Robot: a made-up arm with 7 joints.
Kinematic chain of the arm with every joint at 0, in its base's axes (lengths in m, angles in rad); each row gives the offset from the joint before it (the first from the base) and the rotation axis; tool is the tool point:
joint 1: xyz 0 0 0 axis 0 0.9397 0.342
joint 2: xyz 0 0 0 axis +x
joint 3: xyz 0 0 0 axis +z
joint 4: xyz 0.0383 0 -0.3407 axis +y
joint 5: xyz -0.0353 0 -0.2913 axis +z
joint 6: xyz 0 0 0 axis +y
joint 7: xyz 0 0 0 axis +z
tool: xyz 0 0 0
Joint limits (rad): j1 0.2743..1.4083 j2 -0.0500..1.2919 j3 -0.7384..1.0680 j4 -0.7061..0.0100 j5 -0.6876..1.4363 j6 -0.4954..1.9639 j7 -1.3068..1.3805
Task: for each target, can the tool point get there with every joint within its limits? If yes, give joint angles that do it. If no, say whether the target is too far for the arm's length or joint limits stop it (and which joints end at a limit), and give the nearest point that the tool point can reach.
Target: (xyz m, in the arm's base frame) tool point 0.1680 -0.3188 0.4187
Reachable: no: joint limits stop it (at a limit: joint 1, joint 2, joint 3, joint 4) | nearest point -0.5743 -0.1984 -0.1725 | short by 0.957 m
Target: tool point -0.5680 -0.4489 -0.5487
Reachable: no: too far | nearest point -0.4318 -0.2346 -0.3783 | short by 0.306 m
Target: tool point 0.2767 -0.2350 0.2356
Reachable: no: joint limits stop it (at a limit: joint 1, joint 2, joint 3, joint 4) | nearest point 0.0108 -0.1565 -0.5984 | short by 0.879 m
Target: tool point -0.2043 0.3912 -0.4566
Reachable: yes | joints 0.4048 0.6964 -0.1367 -0.1068 0.1848 1.2959 0.6604
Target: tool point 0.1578 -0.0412 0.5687
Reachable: no: joint limits stop it (at a limit: joint 1, joint 2, joint 3, joint 4) | nearest point -0.1834 0.5858 0.0770 | short by 0.867 m
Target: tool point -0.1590 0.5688 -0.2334
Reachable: yes | joints 0.5998 1.1088 0.3075 -0.3582 0.2556 0.6310 -0.8121
